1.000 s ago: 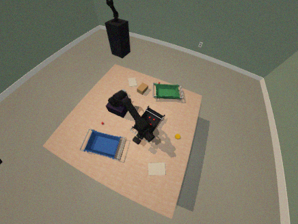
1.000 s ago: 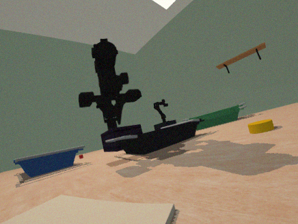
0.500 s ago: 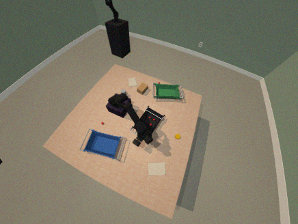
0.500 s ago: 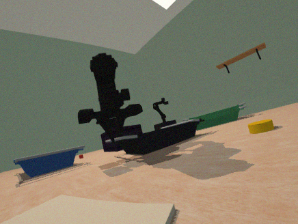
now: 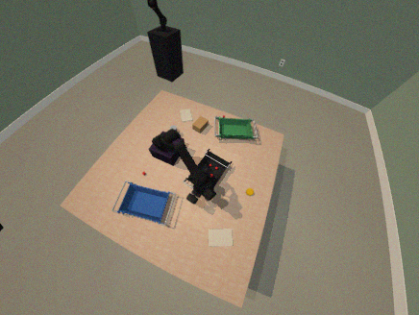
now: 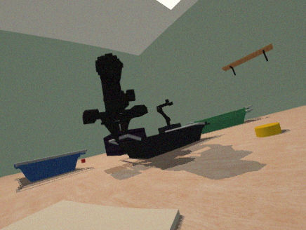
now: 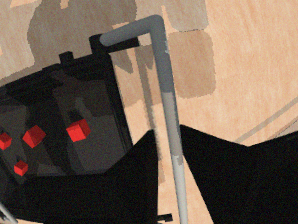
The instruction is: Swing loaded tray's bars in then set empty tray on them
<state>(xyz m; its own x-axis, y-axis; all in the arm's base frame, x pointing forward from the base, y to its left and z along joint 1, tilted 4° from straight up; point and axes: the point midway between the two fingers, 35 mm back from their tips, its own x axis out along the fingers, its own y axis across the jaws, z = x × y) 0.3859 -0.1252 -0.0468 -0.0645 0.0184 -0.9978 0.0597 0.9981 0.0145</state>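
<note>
Right now the blue tray is 26 cm behind my gripper tip, 23 cm to the right of it and 1 cm below it. The rest, counted from my gripper tip: yellow disc 30 cm ahead, 19 cm to the left, 5 cm below; then tan box 30 cm behind, 51 cm to the left, 3 cm below.
</note>
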